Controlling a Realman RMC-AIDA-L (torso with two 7-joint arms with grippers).
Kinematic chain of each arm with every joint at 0, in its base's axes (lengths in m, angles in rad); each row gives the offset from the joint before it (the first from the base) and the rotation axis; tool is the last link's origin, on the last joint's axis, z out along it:
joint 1: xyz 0 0 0.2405 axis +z
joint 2: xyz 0 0 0 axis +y
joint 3: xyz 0 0 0.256 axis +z
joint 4: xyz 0 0 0 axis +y
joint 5: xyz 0 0 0.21 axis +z
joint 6: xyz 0 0 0 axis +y
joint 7: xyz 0 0 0.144 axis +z
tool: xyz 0 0 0
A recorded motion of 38 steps. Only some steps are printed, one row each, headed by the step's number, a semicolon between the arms.
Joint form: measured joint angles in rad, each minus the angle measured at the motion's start. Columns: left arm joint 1, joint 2, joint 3, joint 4, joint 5, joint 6, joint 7; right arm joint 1, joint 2, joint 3, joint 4, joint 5, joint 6, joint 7.
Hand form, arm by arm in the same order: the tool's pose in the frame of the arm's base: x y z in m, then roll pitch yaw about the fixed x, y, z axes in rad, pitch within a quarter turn. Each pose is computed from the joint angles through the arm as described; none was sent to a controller.
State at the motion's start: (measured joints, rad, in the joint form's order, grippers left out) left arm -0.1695 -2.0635 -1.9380 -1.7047 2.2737 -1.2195 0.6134; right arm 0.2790 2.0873 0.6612 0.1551 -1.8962 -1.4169 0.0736
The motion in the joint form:
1: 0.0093 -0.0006 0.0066 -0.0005 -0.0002 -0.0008 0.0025; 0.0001 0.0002 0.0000 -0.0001 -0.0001 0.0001 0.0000
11: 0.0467 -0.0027 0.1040 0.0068 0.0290 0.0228 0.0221; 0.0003 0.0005 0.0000 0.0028 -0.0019 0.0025 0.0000
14: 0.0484 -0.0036 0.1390 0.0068 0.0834 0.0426 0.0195; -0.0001 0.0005 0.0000 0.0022 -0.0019 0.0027 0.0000
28: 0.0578 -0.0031 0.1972 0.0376 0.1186 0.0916 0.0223; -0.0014 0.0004 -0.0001 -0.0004 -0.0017 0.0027 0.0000
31: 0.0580 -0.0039 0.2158 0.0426 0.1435 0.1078 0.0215; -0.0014 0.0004 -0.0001 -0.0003 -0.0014 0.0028 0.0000
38: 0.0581 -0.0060 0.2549 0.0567 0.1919 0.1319 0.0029; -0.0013 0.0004 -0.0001 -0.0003 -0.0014 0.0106 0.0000
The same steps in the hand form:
1: -0.2209 0.3274 0.0932 -2.4915 -0.4327 0.7017; 0.3658 0.2671 0.0208 -1.2649 0.7585 0.2420
11: -0.2247 0.3184 0.0699 -2.5126 -0.3538 0.6969; 0.3652 0.2675 0.0199 -1.2678 0.7616 0.2410
14: -0.2268 0.3189 0.0644 -2.4813 -0.3103 0.6833; 0.3655 0.2673 0.0200 -1.2681 0.7612 0.2399
28: -0.2325 0.3185 0.0508 -2.4705 -0.2727 0.6793; 0.3663 0.2666 0.0203 -1.2690 0.7590 0.2365
31: -0.2336 0.3191 0.0475 -2.4556 -0.2541 0.6709; 0.3664 0.2666 0.0203 -1.2687 0.7592 0.2365
38: -0.2364 0.3192 0.0391 -2.4396 -0.2214 0.6735; 0.3672 0.2669 0.0196 -1.2752 0.7615 0.2264

